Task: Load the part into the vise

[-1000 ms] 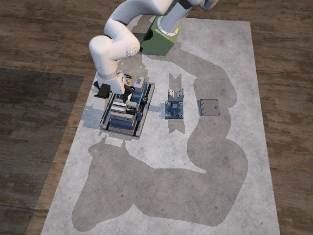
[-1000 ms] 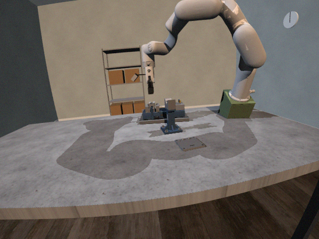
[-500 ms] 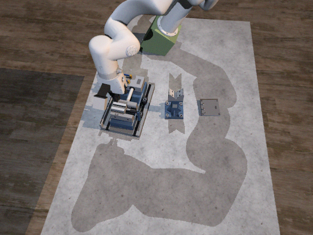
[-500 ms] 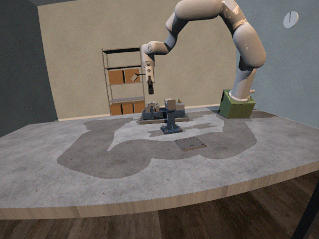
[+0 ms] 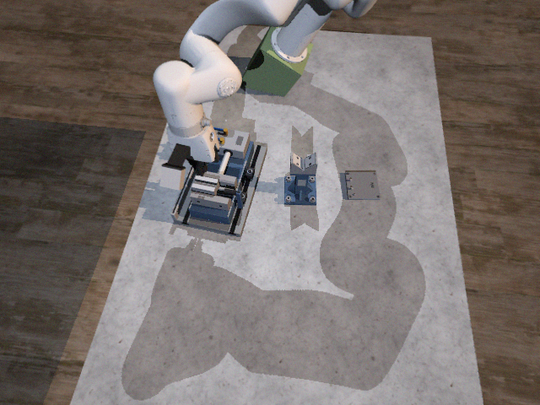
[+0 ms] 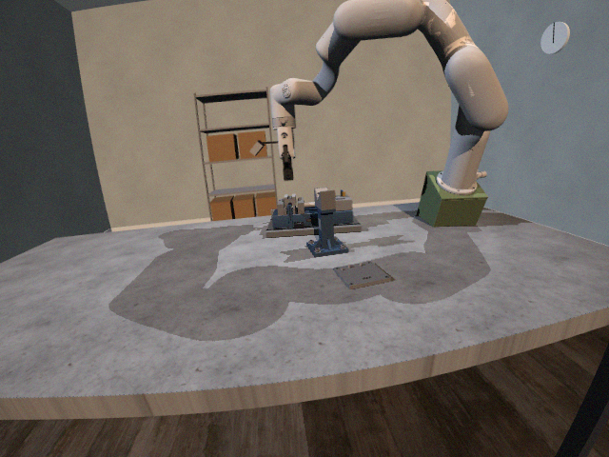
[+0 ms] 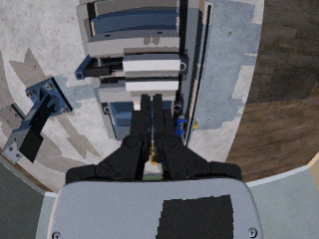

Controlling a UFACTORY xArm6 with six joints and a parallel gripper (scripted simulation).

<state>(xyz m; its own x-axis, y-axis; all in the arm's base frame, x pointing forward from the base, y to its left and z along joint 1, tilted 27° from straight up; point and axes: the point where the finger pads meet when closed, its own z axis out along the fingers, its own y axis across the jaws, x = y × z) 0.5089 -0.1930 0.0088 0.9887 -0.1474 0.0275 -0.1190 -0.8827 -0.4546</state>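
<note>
Now: the part 8 cm below my hand. Round my hand: fixed jaw: 10 cm below, 3 cm ahead, 2 cm to the left; air cylinder rod: 10 cm below, 8 cm behind, 3 cm to the left; blue vise body: 14 cm below, 7 cm behind, 3 cm to the left.
</note>
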